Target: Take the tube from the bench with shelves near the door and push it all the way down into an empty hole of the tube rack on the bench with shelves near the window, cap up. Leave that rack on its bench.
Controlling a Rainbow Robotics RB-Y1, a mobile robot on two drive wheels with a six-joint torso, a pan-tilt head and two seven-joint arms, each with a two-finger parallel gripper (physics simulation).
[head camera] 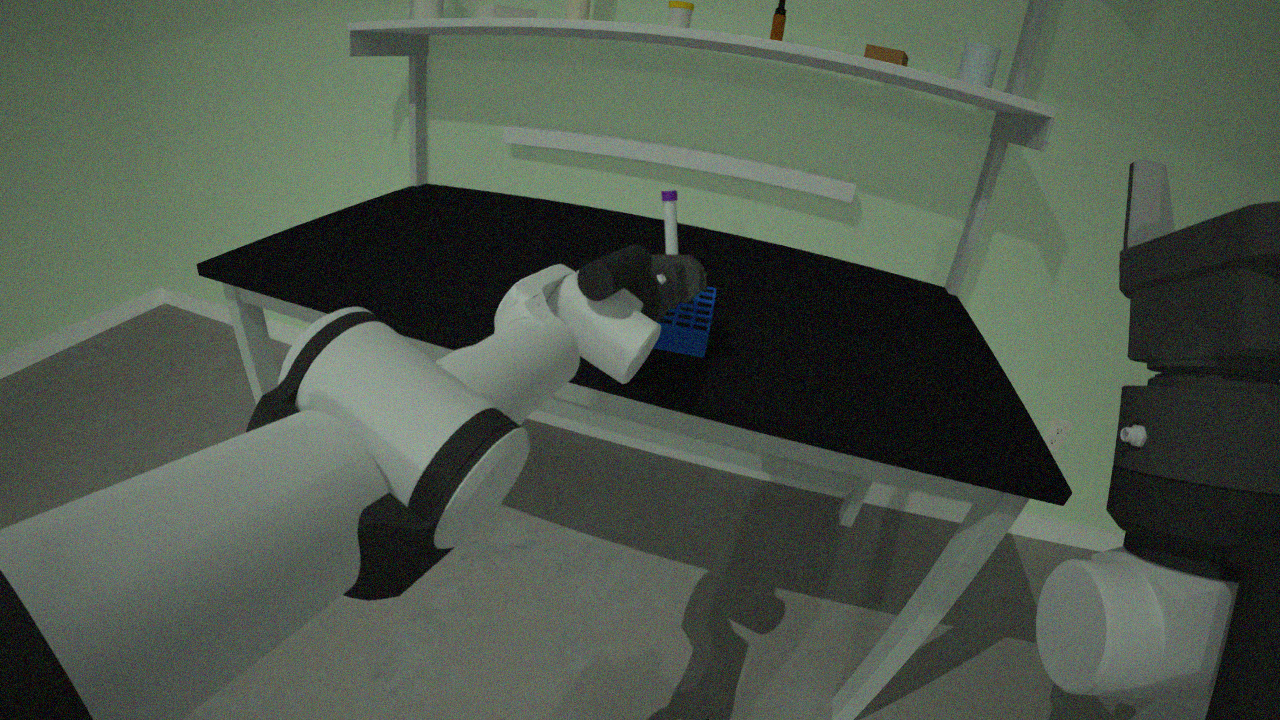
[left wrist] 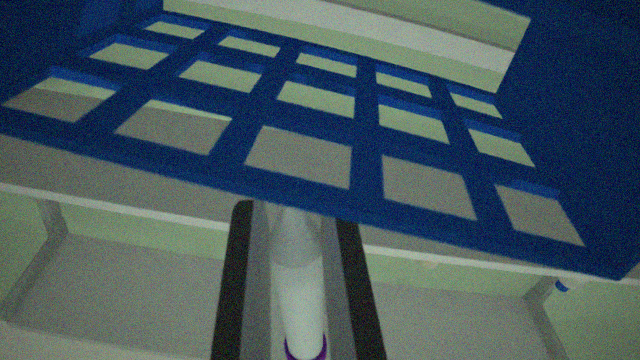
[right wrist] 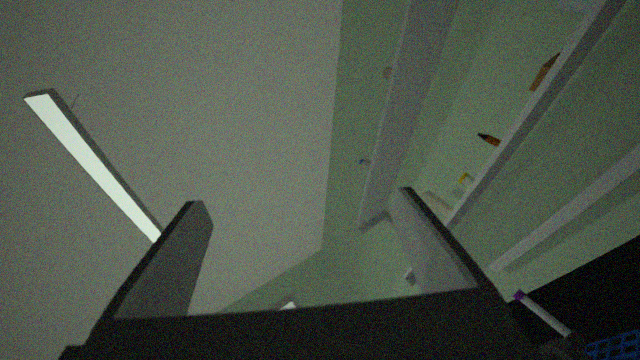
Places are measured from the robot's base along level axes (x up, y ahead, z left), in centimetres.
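Where they show: left gripper, fingertip midpoint: (left wrist: 294,218) (right wrist: 576,337); right gripper, fingertip midpoint: (head camera: 1215,125) (right wrist: 302,206).
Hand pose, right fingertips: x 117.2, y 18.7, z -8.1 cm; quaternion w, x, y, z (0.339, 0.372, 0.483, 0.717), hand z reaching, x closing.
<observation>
Each offset is from my right fingertips to the top centre of the thing. "spot": to the spot under its first point. Level surfaces: height alone.
A white tube @(dx -19.4, dy +28.1, dz +44.9 cm) (head camera: 671,225) (left wrist: 301,300) (right wrist: 545,315) with a purple cap stands nearly upright, cap up, in my left gripper (head camera: 682,279) (left wrist: 294,218). That gripper is shut on it, with the tapered end between the fingertips. A blue rack @(dx -33.4, dy +28.5, dz +43.8 cm) (head camera: 683,342) (left wrist: 366,172) stands on the black bench top @(dx -40.8 cm) (head camera: 850,385), partly hidden behind the left hand in the head view. In the left wrist view the tube's end shows beside the rack's edge, outside the visible holes; its height over the rack is unclear. My right gripper (head camera: 1150,201) (right wrist: 302,206) is open and empty, raised at the right.
A shelf @(dx +3.0 cm) (head camera: 572,28) runs above the back of the bench with a yellow-topped container (head camera: 680,15), an orange bottle @(spot: dx +8.7, dy +70.5, dz +49.8 cm) (head camera: 777,25), a brown box @(spot: dx +7.5, dy +79.7, dz +29.8 cm) (head camera: 886,54) and a pale cylinder @(spot: dx +9.9, dy +84.3, dz +12.1 cm) (head camera: 979,64). A pale rail (head camera: 680,161) is on the wall below it.
</observation>
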